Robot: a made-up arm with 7 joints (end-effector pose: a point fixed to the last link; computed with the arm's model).
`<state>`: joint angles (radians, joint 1 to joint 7).
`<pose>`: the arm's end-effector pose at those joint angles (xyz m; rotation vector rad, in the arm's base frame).
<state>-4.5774 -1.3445 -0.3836 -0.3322 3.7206 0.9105 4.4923</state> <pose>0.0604 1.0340 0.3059 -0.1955 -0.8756 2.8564</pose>
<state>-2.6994 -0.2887 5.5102 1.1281 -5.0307 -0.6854 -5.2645</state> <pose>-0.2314 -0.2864 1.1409 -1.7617 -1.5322 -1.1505</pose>
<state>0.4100 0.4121 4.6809 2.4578 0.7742 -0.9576 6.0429</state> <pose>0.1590 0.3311 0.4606 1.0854 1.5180 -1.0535</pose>
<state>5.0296 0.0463 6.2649 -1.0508 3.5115 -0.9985 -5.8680</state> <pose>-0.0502 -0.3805 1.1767 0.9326 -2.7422 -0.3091</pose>
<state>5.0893 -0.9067 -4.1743 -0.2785 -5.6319 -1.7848 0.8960</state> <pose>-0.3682 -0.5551 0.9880 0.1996 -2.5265 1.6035</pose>
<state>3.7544 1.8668 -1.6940 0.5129 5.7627 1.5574 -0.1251</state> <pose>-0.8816 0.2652 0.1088 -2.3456 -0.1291 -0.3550</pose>
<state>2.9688 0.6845 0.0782 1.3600 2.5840 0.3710 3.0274</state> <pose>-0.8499 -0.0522 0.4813 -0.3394 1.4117 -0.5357</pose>
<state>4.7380 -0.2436 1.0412 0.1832 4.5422 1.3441 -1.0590</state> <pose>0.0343 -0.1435 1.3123 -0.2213 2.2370 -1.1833</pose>
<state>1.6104 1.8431 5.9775 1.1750 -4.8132 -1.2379 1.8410</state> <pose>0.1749 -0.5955 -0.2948 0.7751 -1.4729 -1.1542</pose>
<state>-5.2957 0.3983 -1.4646 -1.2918 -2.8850 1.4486 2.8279</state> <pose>-0.3292 -0.4140 0.8455 -0.9483 0.6155 -2.7117</pose>
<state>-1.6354 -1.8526 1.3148 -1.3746 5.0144 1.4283 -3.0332</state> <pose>-0.4220 -0.6382 0.0798 -0.1657 2.6702 0.8362</pose>
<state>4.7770 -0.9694 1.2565 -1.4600 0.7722 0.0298 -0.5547</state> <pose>-0.5597 -0.5618 0.4740 -1.3883 0.6691 -1.4497</pose>
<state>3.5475 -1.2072 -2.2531 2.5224 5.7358 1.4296 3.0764</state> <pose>0.0660 -0.1711 0.1825 0.3246 1.6047 -1.9035</pose>
